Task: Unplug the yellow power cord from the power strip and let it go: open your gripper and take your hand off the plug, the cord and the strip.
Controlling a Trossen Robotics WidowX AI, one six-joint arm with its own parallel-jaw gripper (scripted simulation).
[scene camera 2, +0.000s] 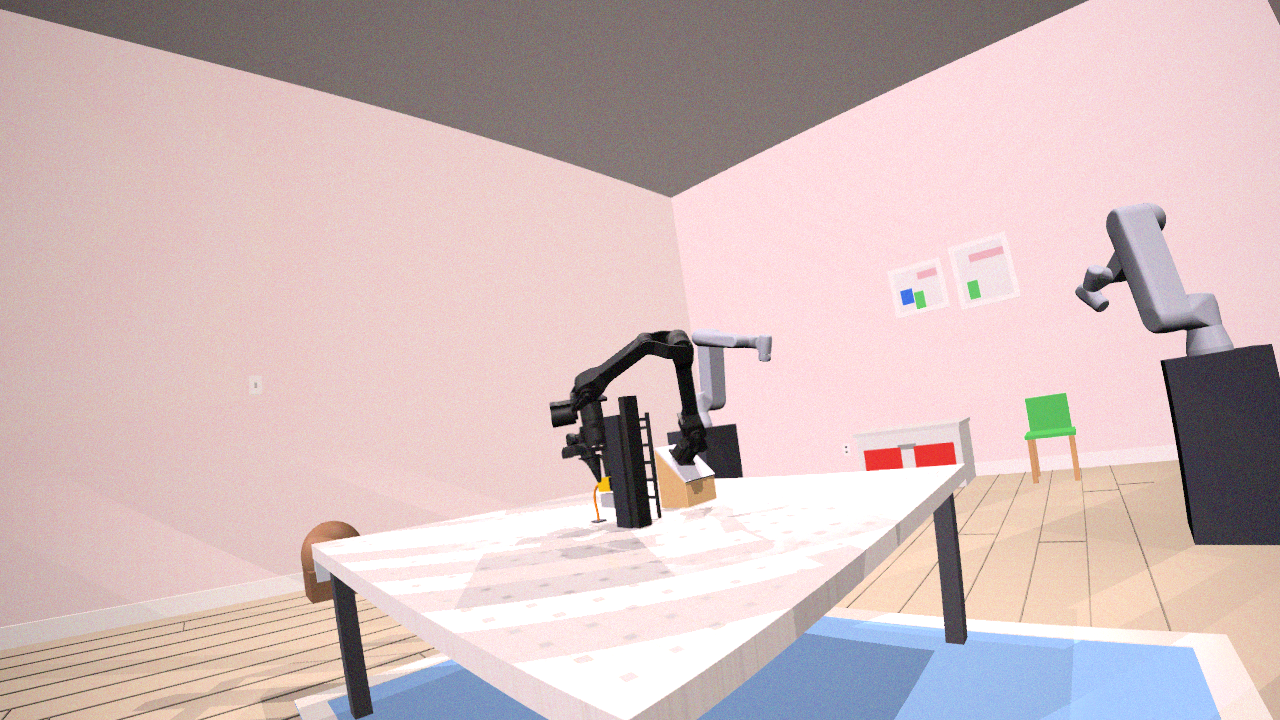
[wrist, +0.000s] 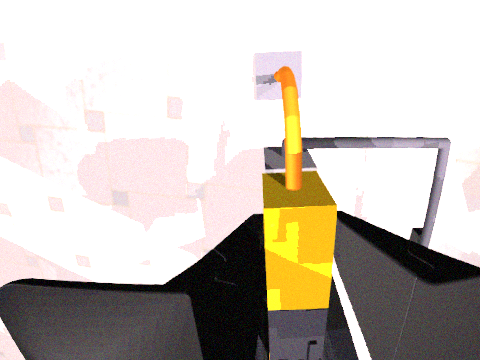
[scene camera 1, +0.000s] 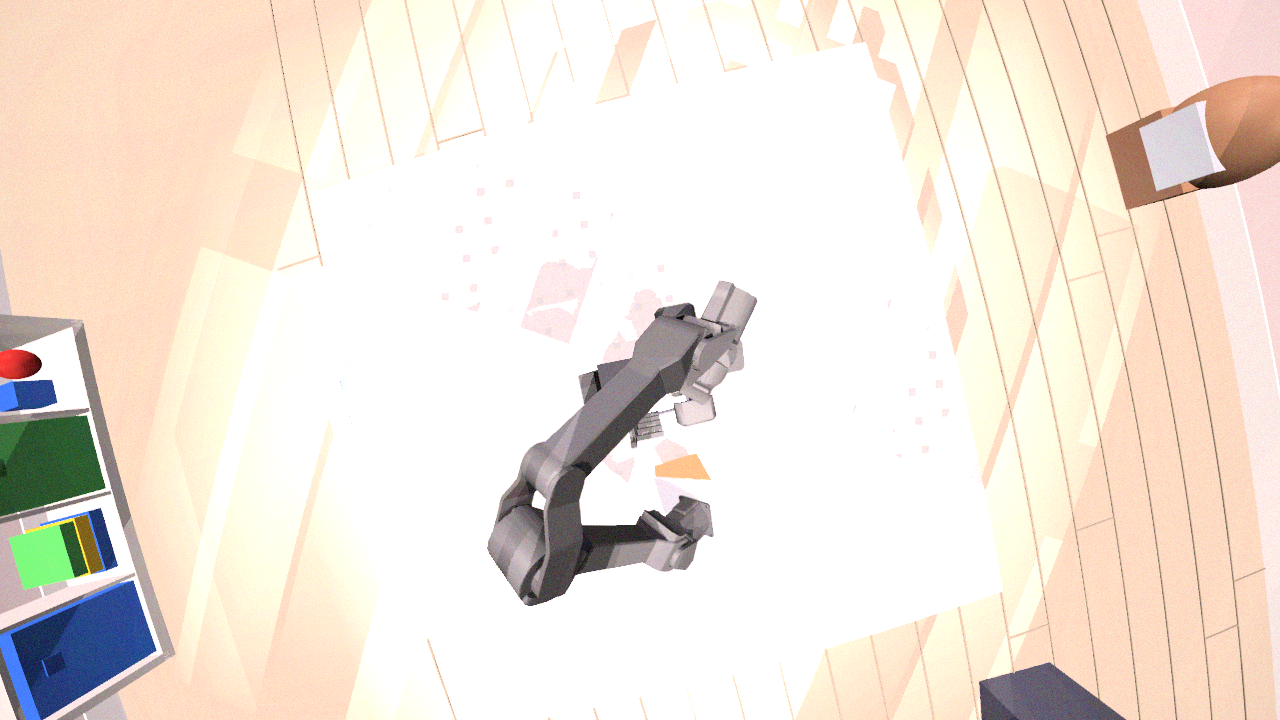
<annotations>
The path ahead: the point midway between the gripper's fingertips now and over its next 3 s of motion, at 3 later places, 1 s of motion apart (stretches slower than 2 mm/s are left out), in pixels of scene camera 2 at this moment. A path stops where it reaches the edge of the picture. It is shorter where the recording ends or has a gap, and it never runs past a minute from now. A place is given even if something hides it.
My gripper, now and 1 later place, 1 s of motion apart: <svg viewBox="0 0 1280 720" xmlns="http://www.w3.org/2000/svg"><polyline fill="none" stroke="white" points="604,481 582,475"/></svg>
</annotations>
